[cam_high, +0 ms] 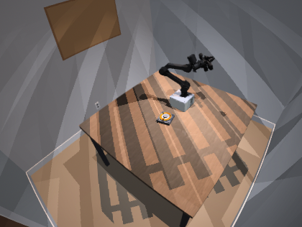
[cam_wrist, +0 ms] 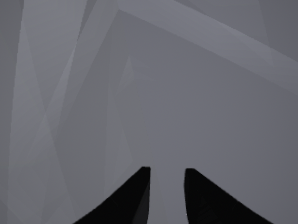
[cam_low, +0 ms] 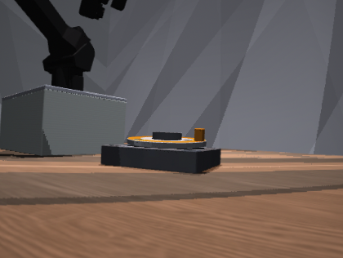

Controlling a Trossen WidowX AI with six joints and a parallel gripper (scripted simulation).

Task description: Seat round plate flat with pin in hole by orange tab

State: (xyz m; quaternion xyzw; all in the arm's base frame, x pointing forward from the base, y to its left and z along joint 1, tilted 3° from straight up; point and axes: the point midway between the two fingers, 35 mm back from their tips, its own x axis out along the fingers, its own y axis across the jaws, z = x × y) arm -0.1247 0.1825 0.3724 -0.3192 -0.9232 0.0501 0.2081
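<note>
Right now my gripper tip is 47 cm short of the round grey plate, 45 cm above it and 24 cm to the left of it. From my gripper tip the other things lie so: dark square base (46 cm below, 44 cm ahead, 24 cm to the right).
</note>
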